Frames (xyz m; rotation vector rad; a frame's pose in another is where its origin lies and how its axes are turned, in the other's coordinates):
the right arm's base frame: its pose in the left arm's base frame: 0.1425 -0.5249 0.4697 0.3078 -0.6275 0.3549
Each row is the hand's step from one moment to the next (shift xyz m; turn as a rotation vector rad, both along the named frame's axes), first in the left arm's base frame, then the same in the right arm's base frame.
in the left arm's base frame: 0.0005 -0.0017 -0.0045 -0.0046 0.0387 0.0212
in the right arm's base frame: -0.0028 -0.0025 -0.0031 0.0184 0.0402 0.0038
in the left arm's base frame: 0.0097 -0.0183 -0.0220 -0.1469 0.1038 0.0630
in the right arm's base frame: -0.0104 -0.0241 -0.0149 -0.0481 0.1642 0.0840
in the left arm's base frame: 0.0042 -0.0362 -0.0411 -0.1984 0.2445 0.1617
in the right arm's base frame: -0.0304 -0.0412 -0.0199 0.0061 0.3282 0.1324
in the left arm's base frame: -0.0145 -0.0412 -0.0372 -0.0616 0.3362 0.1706
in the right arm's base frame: -0.0433 -0.0373 -0.0053 0.1355 0.3556 0.0339
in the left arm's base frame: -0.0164 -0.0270 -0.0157 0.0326 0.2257 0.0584
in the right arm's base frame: -0.0282 -0.0201 0.0067 0.1120 0.1986 -0.0583
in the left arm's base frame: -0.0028 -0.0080 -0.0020 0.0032 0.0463 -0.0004
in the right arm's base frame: -0.0052 -0.0064 0.0030 0.0127 0.0401 -0.0197
